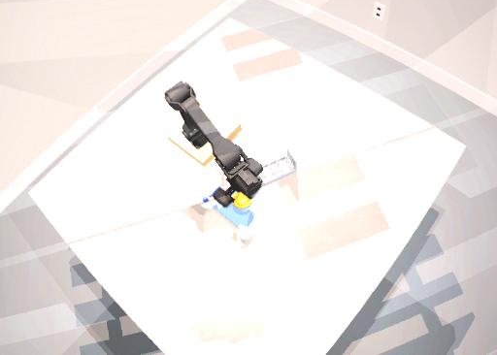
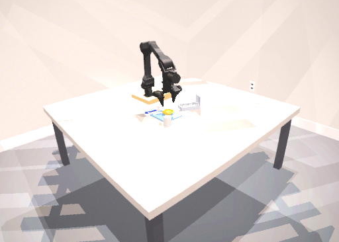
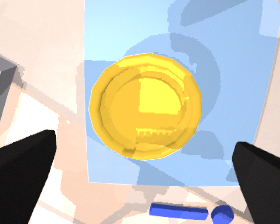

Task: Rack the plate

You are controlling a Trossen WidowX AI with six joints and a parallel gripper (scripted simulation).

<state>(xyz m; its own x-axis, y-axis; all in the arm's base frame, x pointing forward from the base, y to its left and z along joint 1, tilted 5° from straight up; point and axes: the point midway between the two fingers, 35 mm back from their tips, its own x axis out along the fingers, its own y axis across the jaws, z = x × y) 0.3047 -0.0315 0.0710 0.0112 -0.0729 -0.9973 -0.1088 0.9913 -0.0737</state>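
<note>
Now: gripper tip 5 cm above the small yellow plate. From my gripper tip the other things lie so: light blue mat: 1 cm ahead, 2 cm to the right, 6 cm below; then small white cup: 11 cm ahead, 8 cm to the right, 4 cm below; then blue pen-like stick: 10 cm behind, 8 cm to the right, 6 cm below.
</note>
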